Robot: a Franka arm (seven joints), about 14 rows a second.
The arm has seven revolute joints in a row. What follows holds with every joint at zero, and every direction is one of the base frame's. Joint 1 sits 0.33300 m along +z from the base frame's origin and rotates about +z. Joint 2 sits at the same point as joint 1 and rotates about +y. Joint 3 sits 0.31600 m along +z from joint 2 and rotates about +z. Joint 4 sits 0.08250 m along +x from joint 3 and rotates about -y. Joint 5 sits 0.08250 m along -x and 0.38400 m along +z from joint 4 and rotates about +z. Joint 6 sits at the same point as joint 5 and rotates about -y. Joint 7 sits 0.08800 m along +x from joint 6 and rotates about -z. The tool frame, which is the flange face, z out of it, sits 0.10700 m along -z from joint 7; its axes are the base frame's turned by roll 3.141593, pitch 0.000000 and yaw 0.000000 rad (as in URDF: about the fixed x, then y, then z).
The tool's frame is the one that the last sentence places.
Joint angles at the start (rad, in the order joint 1, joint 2, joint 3, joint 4, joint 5, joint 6, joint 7):
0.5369, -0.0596, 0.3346, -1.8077, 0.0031, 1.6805, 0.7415
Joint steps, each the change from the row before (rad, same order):
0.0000, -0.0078, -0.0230, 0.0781, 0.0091, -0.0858, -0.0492
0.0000, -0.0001, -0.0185, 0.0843, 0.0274, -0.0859, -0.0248
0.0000, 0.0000, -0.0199, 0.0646, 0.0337, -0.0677, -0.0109
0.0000, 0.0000, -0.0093, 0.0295, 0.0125, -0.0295, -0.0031
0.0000, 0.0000, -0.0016, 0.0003, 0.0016, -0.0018, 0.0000
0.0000, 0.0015, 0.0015, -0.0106, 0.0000, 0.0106, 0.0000
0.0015, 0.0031, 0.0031, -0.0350, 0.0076, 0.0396, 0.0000
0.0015, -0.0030, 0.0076, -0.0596, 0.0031, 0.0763, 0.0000
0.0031, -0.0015, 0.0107, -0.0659, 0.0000, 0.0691, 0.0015
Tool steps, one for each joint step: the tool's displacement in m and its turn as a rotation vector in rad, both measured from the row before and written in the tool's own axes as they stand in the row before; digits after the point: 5 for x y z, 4 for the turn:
0.00195, 0.01305, -0.03353, 0.0072, -0.0064, -0.0261
-0.00182, 0.00996, -0.03230, 0.0225, -0.0196, -0.0092
-0.00278, 0.00932, -0.02439, 0.0271, -0.0237, 0.0019
-0.00166, 0.00444, -0.01120, 0.0110, -0.0076, 0.0020
0.00024, 0.00064, -0.00005, 0.0006, -0.0022, 0.0013
0.00147, -0.00138, 0.00464, -0.0007, -0.0014, -0.0005
0.00391, -0.00498, 0.01413, 0.0074, -0.0039, -0.0022
0.00418, -0.00694, 0.01984, 0.0128, 0.0141, -0.0037
0.00137, -0.00684, 0.02486, 0.0008, 0.0040, -0.0058

